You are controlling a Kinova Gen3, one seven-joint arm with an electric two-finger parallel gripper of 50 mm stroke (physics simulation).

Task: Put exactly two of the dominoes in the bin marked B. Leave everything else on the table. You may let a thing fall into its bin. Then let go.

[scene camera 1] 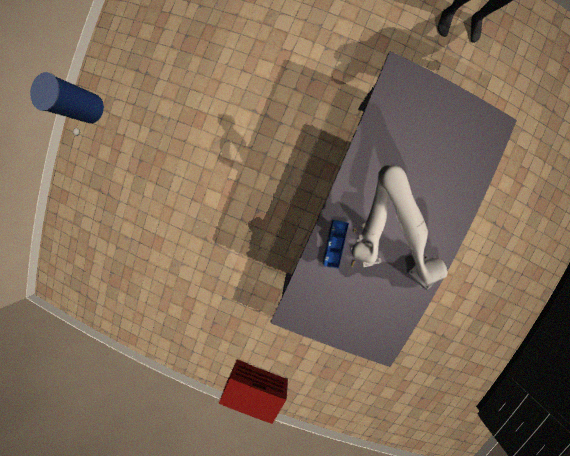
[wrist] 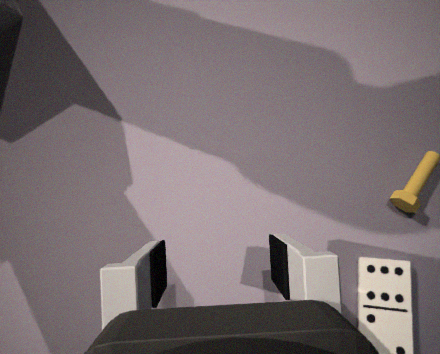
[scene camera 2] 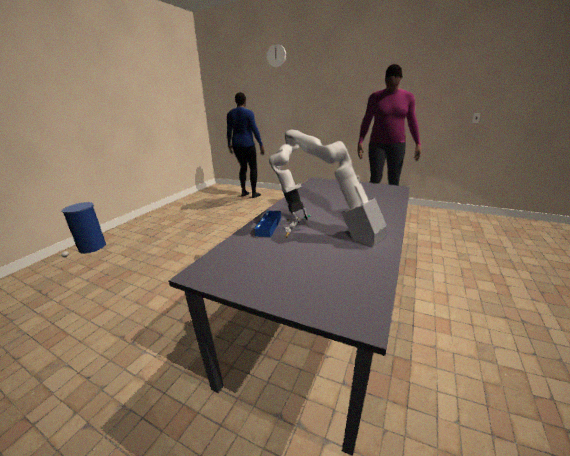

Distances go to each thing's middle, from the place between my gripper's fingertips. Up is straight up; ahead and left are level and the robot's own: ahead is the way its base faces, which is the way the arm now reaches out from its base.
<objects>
Right now my hand is 18 cm short of the blue bin tray [scene camera 1: 338, 230], 7 cm to the right of it and 2 cm above it.
</objects>
